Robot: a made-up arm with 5 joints.
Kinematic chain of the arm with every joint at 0, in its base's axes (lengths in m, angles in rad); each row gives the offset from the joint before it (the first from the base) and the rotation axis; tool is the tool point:
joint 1: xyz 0 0 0.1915 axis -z
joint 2: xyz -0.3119 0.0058 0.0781 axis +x
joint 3: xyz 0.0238 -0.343 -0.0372 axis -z
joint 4: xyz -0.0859 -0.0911 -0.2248 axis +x
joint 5: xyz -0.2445 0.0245 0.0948 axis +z
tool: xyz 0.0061 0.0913 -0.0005
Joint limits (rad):
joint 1: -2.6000..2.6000
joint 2: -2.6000..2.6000
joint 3: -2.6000..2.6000
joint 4: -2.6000..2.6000
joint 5: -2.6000..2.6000
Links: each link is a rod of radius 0.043 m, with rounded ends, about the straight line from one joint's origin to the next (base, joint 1, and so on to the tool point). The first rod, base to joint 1, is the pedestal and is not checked.
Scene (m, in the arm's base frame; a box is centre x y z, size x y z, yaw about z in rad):
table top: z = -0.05
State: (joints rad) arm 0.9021 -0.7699 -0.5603 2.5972 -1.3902
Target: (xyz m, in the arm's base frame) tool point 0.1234 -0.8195 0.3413
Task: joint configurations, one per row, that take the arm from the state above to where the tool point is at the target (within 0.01 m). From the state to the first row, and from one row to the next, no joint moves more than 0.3 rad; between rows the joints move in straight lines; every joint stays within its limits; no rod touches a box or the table.
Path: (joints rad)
1: 0.6400 -0.7277 -0.5534 2.5977 -1.2724
2: 0.3778 -0.6856 -0.5465 2.5981 -1.1547
3: 0.1157 -0.6434 -0.5395 2.5986 -1.0369
4: -0.1465 -0.6012 -0.5326 2.5991 -0.9192
5: -0.4086 -0.5591 -0.5257 2.5995 -0.8014
6: -0.6708 -0.5169 -0.5188 2.6000 -0.6836

